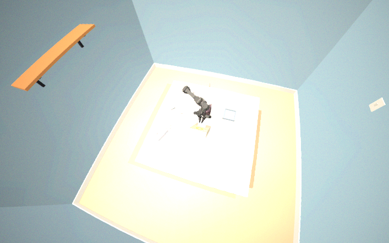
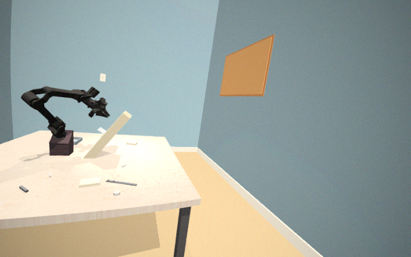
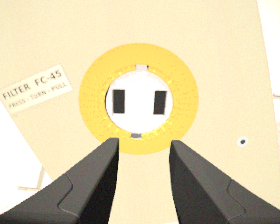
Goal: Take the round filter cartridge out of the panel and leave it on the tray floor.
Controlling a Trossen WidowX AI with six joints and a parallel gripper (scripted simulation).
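The white filter cartridge is 60 mm ahead of my gripper tip, 40 mm below it and 10 mm to the left of it. From my gripper tip the other things lie so: cream service panel (120 mm below, 10 mm ahead); then tray (370 mm behind, 290 mm below, 270 mm to the left).
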